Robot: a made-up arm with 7 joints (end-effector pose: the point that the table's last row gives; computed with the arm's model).
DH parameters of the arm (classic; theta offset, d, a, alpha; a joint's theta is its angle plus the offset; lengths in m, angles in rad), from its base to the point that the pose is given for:
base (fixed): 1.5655 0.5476 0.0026 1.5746
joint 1: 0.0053 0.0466 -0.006 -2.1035
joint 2: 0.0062 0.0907 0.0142 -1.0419
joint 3: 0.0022 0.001 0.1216 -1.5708
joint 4: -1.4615 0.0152 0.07 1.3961
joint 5: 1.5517 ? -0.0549 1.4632
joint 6: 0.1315 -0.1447 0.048 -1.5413
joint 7: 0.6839 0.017 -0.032 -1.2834
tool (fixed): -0.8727 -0.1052 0 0
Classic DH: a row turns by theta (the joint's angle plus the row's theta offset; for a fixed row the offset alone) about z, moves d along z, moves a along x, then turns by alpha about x.
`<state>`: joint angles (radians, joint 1 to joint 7).
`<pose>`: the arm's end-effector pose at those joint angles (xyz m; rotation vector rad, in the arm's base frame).
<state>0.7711 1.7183 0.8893 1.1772 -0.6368 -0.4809 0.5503</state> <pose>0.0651 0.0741 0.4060 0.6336 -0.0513 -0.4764</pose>
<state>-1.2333 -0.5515 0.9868 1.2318 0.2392 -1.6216 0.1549</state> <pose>0.1832 0.0541 0.4239 0.0502 -0.9050 -0.7415</pose>
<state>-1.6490 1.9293 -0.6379 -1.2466 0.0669 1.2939 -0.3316</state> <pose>-0.0968 0.0793 0.5366 -2.4071 0.4637 1.6946</pose>
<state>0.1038 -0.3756 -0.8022 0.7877 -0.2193 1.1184 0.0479</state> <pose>-0.0133 0.0808 0.7072 -0.0500 1.8300 -1.2749</pose>
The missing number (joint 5, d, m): -0.025
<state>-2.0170 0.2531 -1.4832 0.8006 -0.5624 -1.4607 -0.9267</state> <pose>0.0224 0.1741 0.4422 1.0691 1.9501 -0.5229</pose>
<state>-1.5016 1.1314 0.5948 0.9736 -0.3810 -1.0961 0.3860</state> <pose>-0.0395 -0.1288 0.4375 -1.0095 -0.0609 -0.7904</pose>
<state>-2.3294 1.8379 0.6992 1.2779 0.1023 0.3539 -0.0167</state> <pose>-0.0133 0.0241 0.6484 -2.3413 -1.3979 0.5815</pose>
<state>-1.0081 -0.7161 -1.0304 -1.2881 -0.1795 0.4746 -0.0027</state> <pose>0.0471 0.1787 0.5853 -0.4976 -0.0123 -0.3771</pose>
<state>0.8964 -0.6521 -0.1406 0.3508 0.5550 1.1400 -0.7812</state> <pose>0.0500 -0.0740 0.7668 0.0197 2.6301 -1.5191</pose>
